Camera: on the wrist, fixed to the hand. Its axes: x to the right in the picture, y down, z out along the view.
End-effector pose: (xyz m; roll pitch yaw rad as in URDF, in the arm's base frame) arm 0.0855 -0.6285 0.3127 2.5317 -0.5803 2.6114
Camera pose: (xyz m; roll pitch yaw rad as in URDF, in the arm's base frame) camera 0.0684 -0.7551 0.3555 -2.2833 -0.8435 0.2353
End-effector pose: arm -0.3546 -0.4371 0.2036 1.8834 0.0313 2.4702
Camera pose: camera -0.4223 -0.5518 0.1831 0.1371 -1.3967 -2.4718
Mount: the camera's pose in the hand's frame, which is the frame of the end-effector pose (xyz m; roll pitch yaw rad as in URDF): -0.0177 -0.0606 -0.1190 -0.0989 0.4821 1.5611
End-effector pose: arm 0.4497 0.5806 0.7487 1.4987 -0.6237 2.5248
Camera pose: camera 0.3624 0.5023 0.6823 -1.0288 -0.7687 -1.4382
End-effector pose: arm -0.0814 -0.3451 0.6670 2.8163 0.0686 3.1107
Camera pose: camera -0.0731 -0.4409 0.7614 2.9393 -0.8041 1.6237
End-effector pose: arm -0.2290 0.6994 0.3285 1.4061 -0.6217 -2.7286
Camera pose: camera -0.2150 0.5882 0.2537 -0.9611 -0.7124 -0.5082
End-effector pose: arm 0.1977 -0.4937 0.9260 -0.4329 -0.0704 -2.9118
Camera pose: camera 0.1853 -0.3888 0.8424 -0.2205 0.9108 -1.4461
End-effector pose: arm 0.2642 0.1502 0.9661 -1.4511 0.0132 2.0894
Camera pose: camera 0.3816 0.1975 1.0123 3.0326 1.2084 0.5080
